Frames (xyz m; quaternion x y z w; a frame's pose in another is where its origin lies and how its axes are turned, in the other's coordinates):
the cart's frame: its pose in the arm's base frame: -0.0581 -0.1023 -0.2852 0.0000 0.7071 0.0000 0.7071
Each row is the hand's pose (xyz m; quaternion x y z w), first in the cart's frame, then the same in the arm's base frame.
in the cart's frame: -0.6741 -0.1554 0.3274 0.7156 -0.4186 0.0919 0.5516
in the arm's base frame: 0.2693 -0.2577 0.3889 0.5710 0.0940 -0.4410 0.6860
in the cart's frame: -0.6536 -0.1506 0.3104 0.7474 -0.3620 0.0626 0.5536
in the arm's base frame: 0.2523 -0.2529 0.3684 0.5727 0.1355 -0.4842 0.6474
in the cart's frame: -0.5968 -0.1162 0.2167 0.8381 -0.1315 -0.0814 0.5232
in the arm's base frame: 0.1586 -0.2185 0.3116 0.5350 0.2770 -0.6502 0.4629
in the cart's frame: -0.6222 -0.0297 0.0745 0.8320 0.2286 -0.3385 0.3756
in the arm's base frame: 0.0164 -0.1320 0.3370 0.3489 0.4272 -0.8276 0.1039
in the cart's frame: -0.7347 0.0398 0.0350 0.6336 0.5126 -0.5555 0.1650
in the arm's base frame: -0.0231 -0.0625 0.4495 -0.0552 -0.4791 0.8408 0.2458
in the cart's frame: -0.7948 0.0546 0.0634 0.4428 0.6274 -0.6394 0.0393
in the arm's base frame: 0.0053 -0.0477 0.5096 0.1390 -0.4714 0.7652 0.4158
